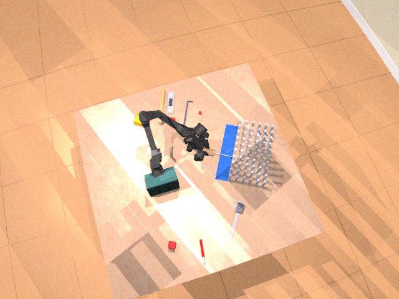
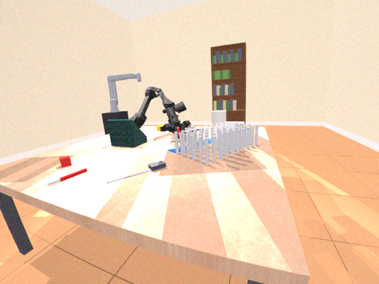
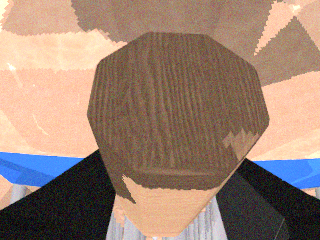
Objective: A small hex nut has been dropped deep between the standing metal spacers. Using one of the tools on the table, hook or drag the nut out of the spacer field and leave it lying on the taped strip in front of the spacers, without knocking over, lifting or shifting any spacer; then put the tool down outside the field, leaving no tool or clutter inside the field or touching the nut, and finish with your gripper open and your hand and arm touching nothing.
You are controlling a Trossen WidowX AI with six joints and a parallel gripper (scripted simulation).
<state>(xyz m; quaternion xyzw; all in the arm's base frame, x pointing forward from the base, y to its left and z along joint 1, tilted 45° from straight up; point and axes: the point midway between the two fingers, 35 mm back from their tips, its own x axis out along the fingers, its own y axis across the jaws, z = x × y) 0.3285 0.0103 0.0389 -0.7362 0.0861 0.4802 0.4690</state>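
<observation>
My gripper tip is now 12 cm short of the blue taped strip, 3 cm to the left of it and 3 cm above it. Also, from my gripper tip: red-handled screwdriver 28 cm behind, 57 cm to the right, 2 cm below.
</observation>
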